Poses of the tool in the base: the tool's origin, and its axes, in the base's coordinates. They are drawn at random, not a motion.
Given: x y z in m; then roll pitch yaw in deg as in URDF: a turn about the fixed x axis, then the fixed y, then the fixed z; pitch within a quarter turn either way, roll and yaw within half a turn.
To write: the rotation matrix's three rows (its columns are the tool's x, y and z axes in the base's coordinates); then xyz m. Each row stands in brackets. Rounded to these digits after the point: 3 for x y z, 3 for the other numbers.
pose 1, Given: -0.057, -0.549, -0.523, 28.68, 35.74, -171.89
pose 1, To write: [[-0.804, -0.154, -0.575], [-0.115, -0.908, 0.403], [-0.584, 0.390, 0.712]], [-0.057, -0.549, -0.523]
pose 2, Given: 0.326, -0.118, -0.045, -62.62, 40.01, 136.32
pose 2, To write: [[-0.554, 0.095, -0.827], [0.529, -0.727, -0.438], [-0.643, -0.680, 0.352]], [0.326, -0.118, -0.045]
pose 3, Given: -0.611, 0.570, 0.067, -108.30, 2.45, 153.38
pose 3, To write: [[-0.893, 0.177, -0.413], [0.448, 0.263, -0.855], [-0.043, -0.949, -0.314]], [-0.611, 0.570, 0.067]
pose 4, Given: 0.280, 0.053, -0.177, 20.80, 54.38, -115.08
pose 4, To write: [[-0.247, 0.724, -0.644], [-0.527, -0.658, -0.538], [-0.813, 0.207, 0.544]], [0.280, 0.053, -0.177]
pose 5, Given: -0.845, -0.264, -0.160, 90.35, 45.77, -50.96
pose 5, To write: [[0.439, 0.447, -0.779], [-0.542, -0.560, -0.626], [-0.717, 0.698, -0.004]], [-0.845, -0.264, -0.160]
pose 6, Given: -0.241, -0.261, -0.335, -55.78, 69.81, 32.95
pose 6, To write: [[0.290, -0.957, -0.007], [0.188, 0.050, 0.981], [-0.939, -0.285, 0.194]], [-0.241, -0.261, -0.335]
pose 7, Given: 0.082, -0.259, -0.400, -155.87, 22.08, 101.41
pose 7, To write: [[-0.183, 0.925, -0.333], [0.908, 0.030, -0.417], [-0.376, -0.379, -0.846]], [0.082, -0.259, -0.400]
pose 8, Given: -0.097, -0.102, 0.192, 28.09, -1.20, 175.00
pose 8, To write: [[-0.996, -0.067, 0.059], [0.087, -0.880, 0.467], [0.021, 0.471, 0.882]], [-0.097, -0.102, 0.192]
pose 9, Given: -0.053, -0.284, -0.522, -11.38, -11.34, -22.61
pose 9, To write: [[0.905, 0.413, -0.102], [-0.377, 0.890, 0.256], [0.197, -0.193, 0.961]], [-0.053, -0.284, -0.522]
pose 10, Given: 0.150, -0.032, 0.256, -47.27, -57.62, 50.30
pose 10, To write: [[0.342, -0.126, -0.931], [0.412, 0.911, 0.028], [0.845, -0.393, 0.363]], [0.150, -0.032, 0.256]
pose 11, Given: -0.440, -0.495, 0.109, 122.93, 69.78, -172.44
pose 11, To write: [[-0.343, -0.852, 0.395], [-0.045, 0.435, 0.899], [-0.938, 0.290, -0.188]], [-0.440, -0.495, 0.109]
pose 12, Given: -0.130, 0.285, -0.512, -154.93, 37.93, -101.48
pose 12, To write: [[-0.157, -0.836, 0.526], [-0.773, 0.436, 0.461], [-0.615, -0.334, -0.714]], [-0.130, 0.285, -0.512]
